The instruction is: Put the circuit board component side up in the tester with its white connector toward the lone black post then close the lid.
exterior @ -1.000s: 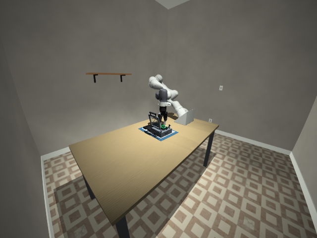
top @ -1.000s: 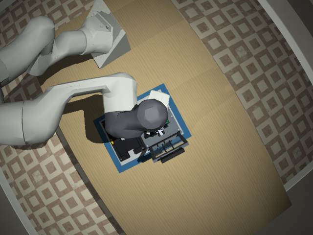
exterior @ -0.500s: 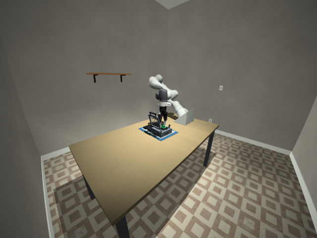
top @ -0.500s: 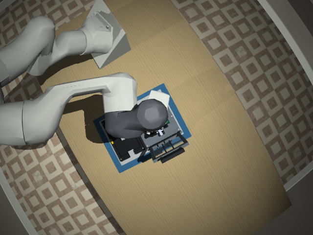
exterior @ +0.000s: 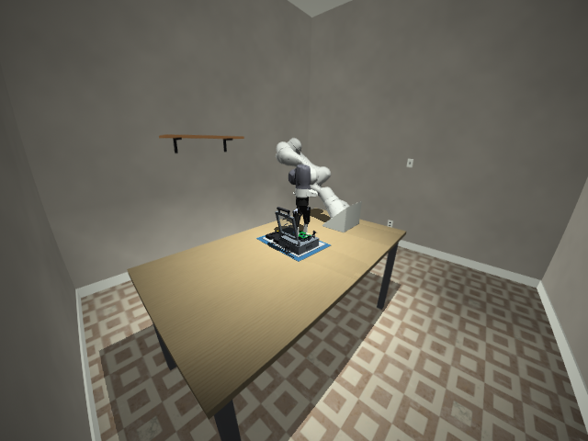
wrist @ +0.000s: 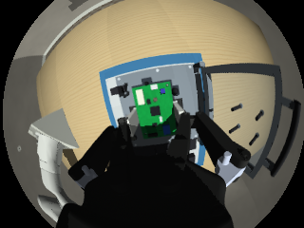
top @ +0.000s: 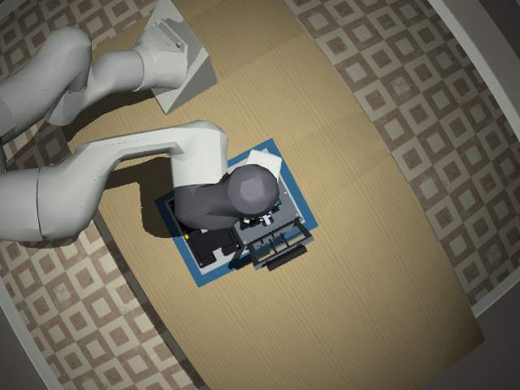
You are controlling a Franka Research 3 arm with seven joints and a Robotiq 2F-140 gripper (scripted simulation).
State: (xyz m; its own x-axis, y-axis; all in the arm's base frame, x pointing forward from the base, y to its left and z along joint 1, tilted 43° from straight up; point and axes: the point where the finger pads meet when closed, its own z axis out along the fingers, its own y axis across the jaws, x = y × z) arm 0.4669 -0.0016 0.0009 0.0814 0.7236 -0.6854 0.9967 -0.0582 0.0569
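The green circuit board lies 2 cm below my hand. The rest, counted from my hand: black post (6 cm to the left, 6 cm behind, 1 cm below); tester lid (12 cm ahead, 8 cm above, 1 cm to the right); black nest (3 cm below, 1 cm to the left, 1 cm ahead).
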